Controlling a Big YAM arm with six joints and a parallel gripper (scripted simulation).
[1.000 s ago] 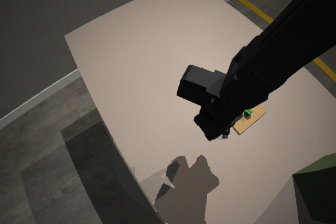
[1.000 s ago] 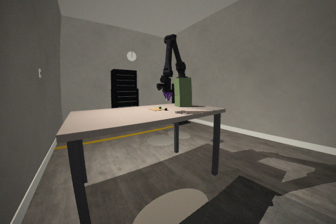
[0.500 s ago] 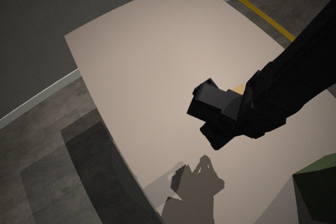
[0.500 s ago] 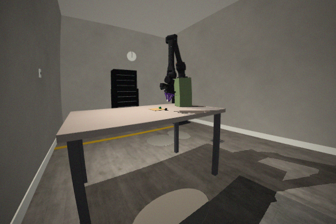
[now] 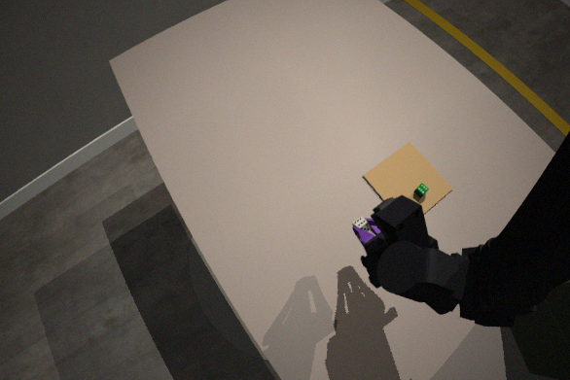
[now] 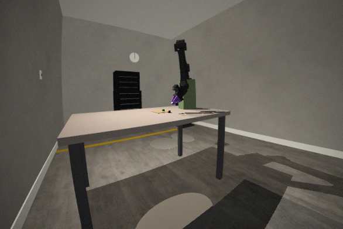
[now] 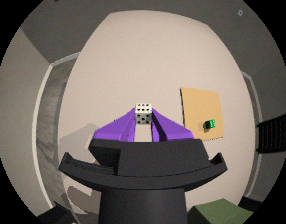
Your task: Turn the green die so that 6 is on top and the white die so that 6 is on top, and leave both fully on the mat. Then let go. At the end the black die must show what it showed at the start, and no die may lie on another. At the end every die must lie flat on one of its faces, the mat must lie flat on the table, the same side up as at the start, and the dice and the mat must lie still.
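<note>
My hand is 10 mm past the black die, 70 mm to the left of it and 80 mm above it. From my hand the other things lie so: tan mat 20 mm ahead, 170 mm to the right, 90 mm below; then green die 10 mm behind, 170 mm to the right, 80 mm below; then white die right at my hand.
</note>
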